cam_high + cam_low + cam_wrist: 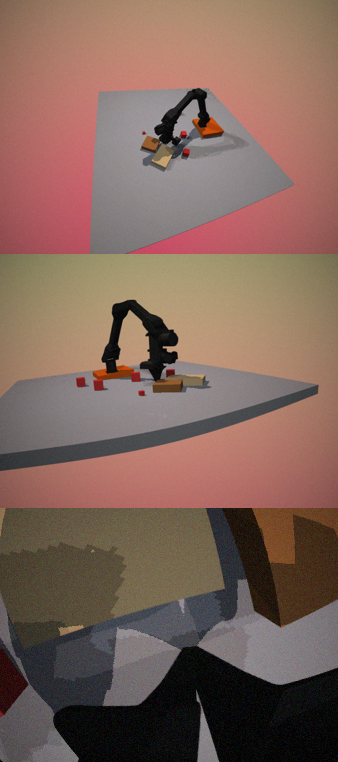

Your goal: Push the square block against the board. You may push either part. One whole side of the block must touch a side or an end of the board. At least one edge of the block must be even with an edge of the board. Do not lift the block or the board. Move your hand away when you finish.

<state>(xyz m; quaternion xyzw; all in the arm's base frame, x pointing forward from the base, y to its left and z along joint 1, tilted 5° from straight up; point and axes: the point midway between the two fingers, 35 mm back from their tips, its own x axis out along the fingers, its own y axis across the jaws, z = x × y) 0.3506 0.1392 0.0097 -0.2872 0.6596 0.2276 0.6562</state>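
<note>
My gripper tip is 11 cm short of the square block and 1 cm below it. The rest, counted from my gripper tip: board (4 cm ahead, 11 cm to the left, 1 cm above); then tiny red cube (15 cm ahead, 12 cm to the right).
</note>
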